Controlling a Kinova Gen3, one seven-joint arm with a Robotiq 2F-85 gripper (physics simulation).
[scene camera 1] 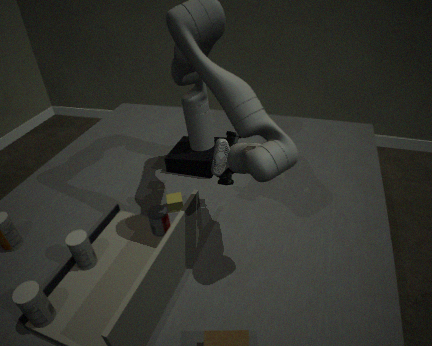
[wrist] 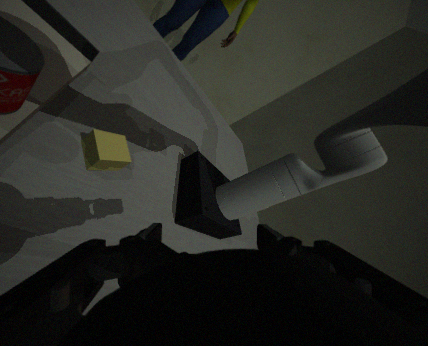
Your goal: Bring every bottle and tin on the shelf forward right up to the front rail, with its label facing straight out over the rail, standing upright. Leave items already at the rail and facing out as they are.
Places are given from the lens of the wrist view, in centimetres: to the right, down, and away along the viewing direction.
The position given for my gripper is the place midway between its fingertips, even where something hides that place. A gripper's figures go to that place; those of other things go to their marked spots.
my gripper point(wrist: 210, 234): 0, 6, 15
yellow block point(wrist: 102, 150): -16, -3, 23
